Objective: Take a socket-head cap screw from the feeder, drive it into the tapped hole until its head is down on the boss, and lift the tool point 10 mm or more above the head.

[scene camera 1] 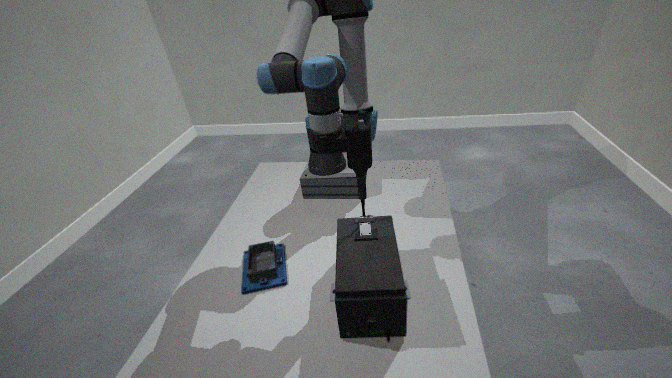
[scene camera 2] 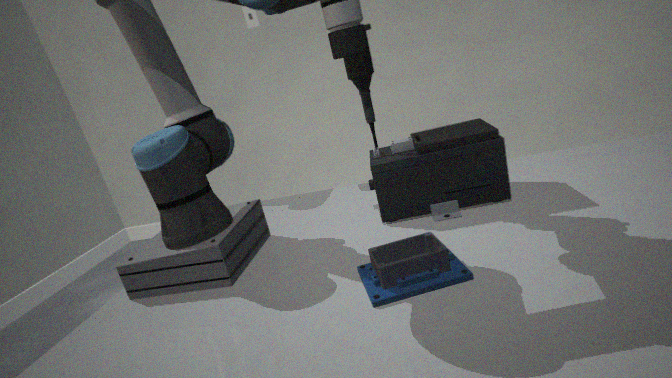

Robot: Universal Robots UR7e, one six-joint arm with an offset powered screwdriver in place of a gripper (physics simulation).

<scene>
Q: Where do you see a blue fixture plate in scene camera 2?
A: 393, 294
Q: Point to a black cover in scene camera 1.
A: At 363, 268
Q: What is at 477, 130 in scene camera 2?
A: A black cover.
</scene>
